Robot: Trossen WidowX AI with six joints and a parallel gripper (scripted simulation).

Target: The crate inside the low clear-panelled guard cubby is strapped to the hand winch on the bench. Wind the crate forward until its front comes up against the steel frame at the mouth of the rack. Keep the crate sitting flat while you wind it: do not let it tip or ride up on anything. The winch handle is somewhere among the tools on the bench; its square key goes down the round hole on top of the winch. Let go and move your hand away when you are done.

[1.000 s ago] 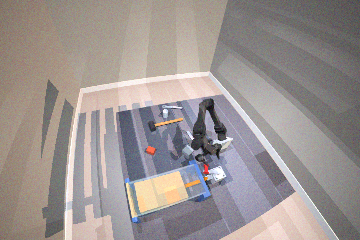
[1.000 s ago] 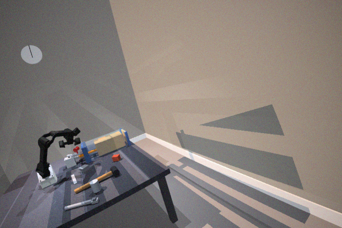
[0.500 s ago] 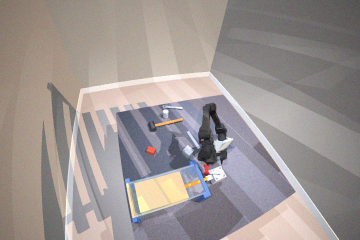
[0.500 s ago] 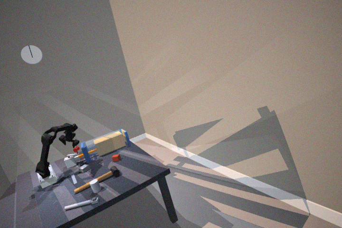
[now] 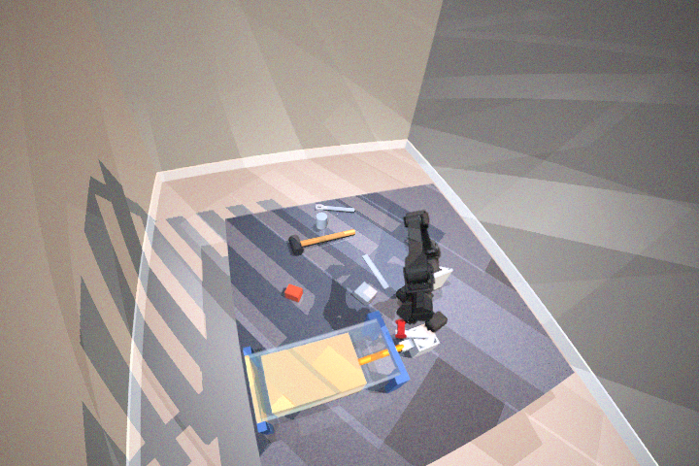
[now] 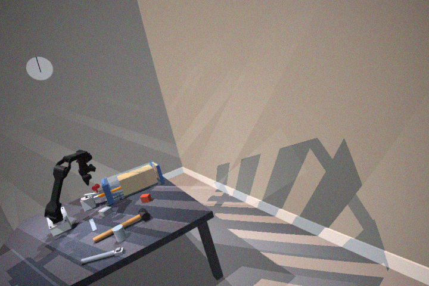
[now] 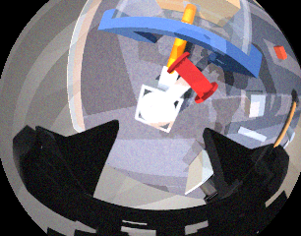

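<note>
The winch handle lies 10 mm ahead of my gripper tip and 100 mm below it. The rest, counted from my gripper tip: red knob 50 mm ahead, 10 mm to the right, 70 mm below; then blue frame 110 mm ahead, 20 mm to the left, 100 mm below; then winch 60 mm behind, 20 mm to the left, 180 mm below.
</note>
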